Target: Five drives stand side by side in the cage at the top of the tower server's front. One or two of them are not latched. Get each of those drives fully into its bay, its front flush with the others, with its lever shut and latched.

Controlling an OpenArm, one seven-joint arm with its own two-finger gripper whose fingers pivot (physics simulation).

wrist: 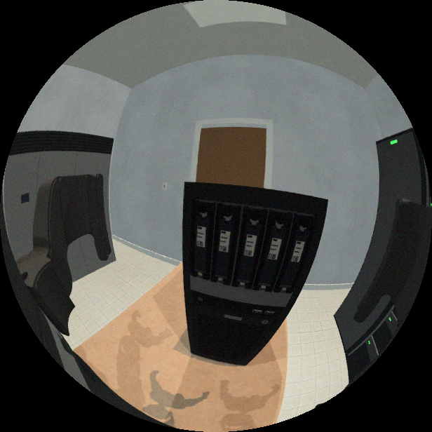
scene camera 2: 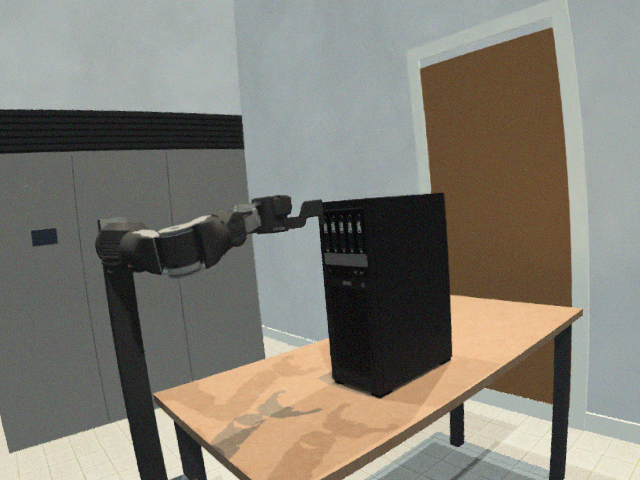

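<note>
The black tower server (scene camera 2: 408, 279) (wrist: 225, 335) stands upright on the table. Five dark drives with white labels stand side by side in its top cage: the far-left drive (wrist: 201, 250), the second drive (wrist: 223, 255), the middle drive (wrist: 248, 260), the fourth drive (wrist: 272, 262) and the far-right drive (wrist: 296, 265). Their fronts look about level, and no lever is seen swung out in the wrist view; whether each is latched is too small to tell. My gripper (scene camera 2: 313, 207) (wrist: 215, 244) is open and empty, its fingers spread wide to either side in front of the cage.
The wooden table (scene camera 2: 496, 320) (wrist: 115, 350) carries the tower and shadows of the arm. A grey cabinet (scene camera 2: 129, 206) stands behind the arm. A dark rack with green lights (wrist: 392, 165) is at the right in the wrist view. A brown door (scene camera 2: 496, 155) (wrist: 232, 155) is behind the tower.
</note>
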